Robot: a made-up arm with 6 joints. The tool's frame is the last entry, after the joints.
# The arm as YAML. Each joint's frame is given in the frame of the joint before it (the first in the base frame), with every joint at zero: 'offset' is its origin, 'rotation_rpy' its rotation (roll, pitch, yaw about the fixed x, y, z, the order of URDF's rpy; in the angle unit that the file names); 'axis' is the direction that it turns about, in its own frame. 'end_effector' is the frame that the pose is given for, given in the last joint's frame.
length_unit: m
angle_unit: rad
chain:
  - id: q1
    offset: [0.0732, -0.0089, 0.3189]
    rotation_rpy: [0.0, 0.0, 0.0]
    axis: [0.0, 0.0, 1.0]
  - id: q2
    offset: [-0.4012, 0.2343, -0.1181]
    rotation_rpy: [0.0, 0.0, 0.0]
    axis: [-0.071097, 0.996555, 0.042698]
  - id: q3
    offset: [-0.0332, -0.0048, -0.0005]
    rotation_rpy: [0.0, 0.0, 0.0]
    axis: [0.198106, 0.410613, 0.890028]
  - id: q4
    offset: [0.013, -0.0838, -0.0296]
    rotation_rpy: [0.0, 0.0, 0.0]
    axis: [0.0, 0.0, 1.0]
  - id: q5
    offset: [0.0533, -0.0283, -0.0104]
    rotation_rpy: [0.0, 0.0, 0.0]
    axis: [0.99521, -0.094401, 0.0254]
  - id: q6
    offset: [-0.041, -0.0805, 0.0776]
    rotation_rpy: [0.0, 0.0, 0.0]
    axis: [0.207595, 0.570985, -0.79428]
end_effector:
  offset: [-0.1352, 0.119, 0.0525]
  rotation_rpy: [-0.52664, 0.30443, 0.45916]
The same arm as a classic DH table. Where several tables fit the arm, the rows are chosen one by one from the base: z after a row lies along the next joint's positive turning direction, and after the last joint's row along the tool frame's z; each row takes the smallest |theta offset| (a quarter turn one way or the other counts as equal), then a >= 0, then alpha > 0; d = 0 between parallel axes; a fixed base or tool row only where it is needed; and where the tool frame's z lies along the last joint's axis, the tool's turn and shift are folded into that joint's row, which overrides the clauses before.
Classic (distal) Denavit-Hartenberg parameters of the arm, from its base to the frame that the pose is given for. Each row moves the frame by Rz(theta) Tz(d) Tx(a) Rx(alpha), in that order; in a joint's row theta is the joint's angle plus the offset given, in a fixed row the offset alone. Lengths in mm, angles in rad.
base (fixed): d 0, theta_offset -0.121, a 73.7, alpha 0
q1: d 189.6, theta_offset 0.1922, a -383.5, alpha -1.5281
q2: d 264.3, theta_offset 0.2544, a -32.3, alpha 1.1228
q3: d -162.9, theta_offset -0.5841, a 48.1, alpha 0.4734
q4: d 94.9, theta_offset -1.2158, a 23.1, alpha -1.5454
q5: d 39.6, theta_offset 0.6351, a 21.1, alpha -1.4379
q6: d -75.5, theta_offset -1.5485, a -148.1, alpha 1.9074
tool (fixed): d 122, theta_offset 0.77, a 0, alpha 0

